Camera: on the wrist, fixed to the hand. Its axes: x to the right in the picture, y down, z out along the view.
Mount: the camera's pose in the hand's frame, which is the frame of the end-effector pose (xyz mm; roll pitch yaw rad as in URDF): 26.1 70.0 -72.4 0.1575 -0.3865 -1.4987
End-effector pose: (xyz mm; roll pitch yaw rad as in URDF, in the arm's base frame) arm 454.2 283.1 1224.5 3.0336 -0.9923 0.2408
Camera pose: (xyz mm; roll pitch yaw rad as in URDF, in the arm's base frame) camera 418.1 210.6 1289.8 2.2691 0.2049 1.3528
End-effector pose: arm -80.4 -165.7 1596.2 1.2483 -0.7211 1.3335
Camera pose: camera -170.8 -153.2 1646.1 1.1431 0.5519 0.4645
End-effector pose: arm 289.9 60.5 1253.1 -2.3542 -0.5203 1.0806
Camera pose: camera 389.0 32.4 1267.4 2.7914 -0.3793 2.7975
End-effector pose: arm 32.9 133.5 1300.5 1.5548 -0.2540 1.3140
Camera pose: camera -36.2 159.9 1373.7 0.8692 1.0582 0.3890
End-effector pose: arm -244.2 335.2 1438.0 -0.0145 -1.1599 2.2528
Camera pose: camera -346.7 352.1 1432.6 1.3694 -0.2188 0.3359
